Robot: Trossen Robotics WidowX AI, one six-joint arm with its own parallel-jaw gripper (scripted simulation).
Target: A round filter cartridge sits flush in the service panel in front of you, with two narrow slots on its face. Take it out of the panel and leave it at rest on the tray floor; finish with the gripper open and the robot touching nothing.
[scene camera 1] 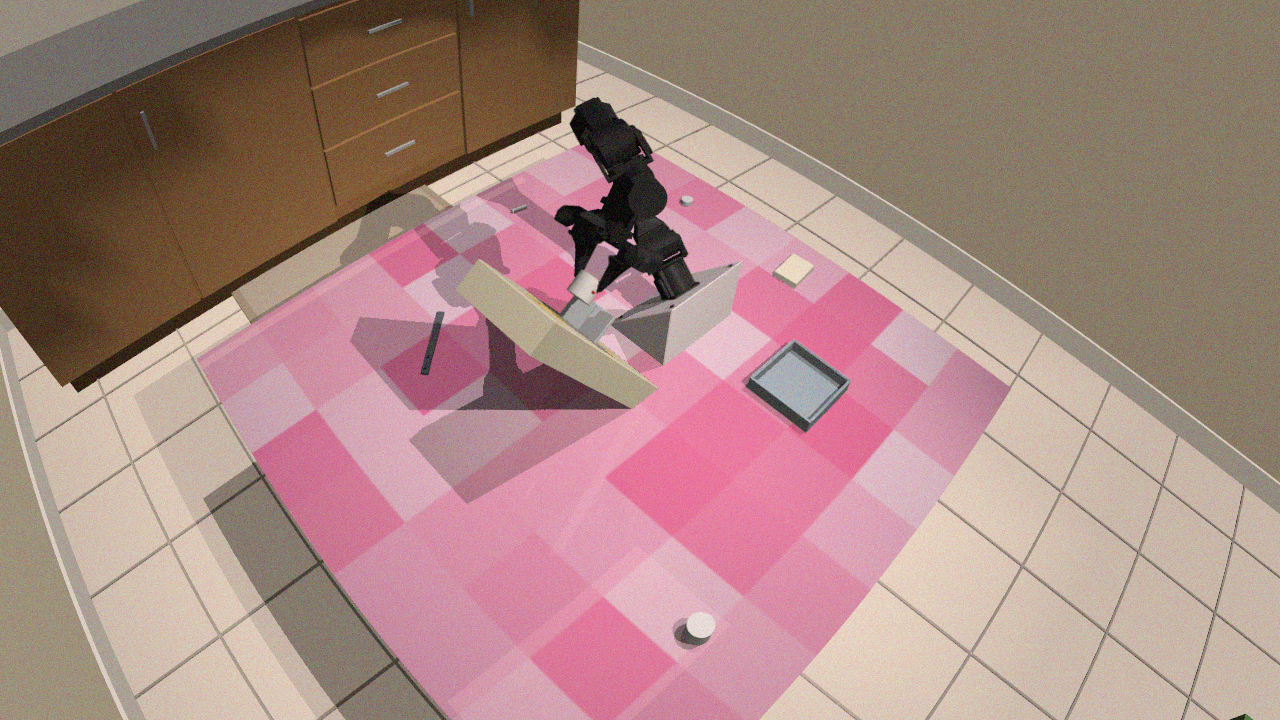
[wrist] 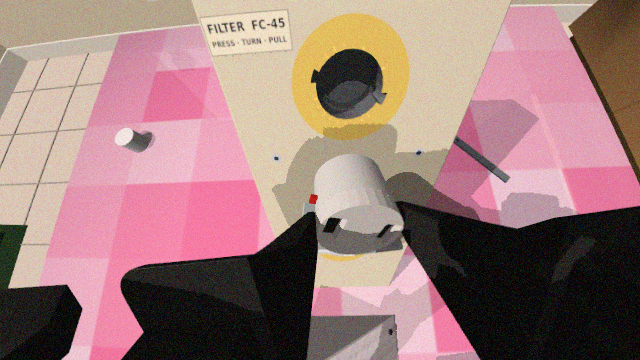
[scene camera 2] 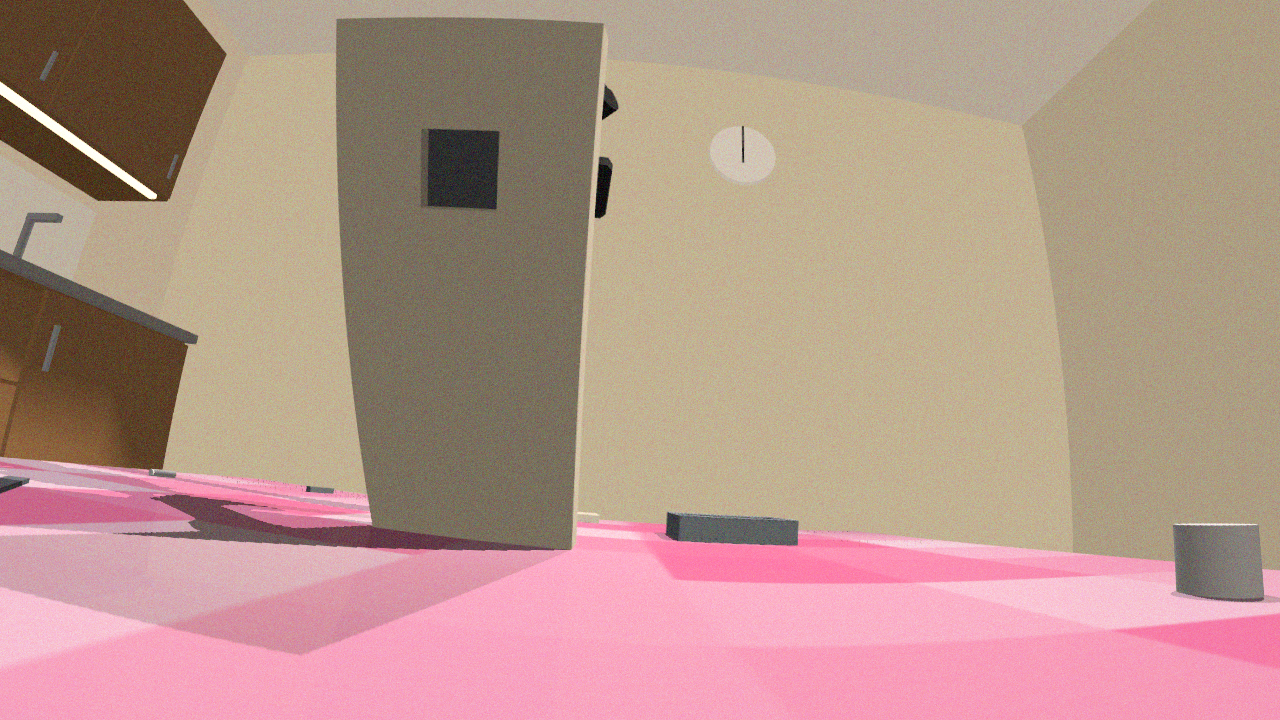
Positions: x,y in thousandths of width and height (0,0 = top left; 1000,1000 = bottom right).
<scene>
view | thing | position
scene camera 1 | my gripper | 459,395
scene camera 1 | beige service panel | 423,460
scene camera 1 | grey tray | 622,531
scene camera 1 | beige pad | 621,376
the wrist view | my gripper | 554,596
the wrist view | white round filter cartridge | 555,590
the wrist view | beige service panel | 471,249
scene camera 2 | beige service panel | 365,206
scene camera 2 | grey tray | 544,733
</scene>
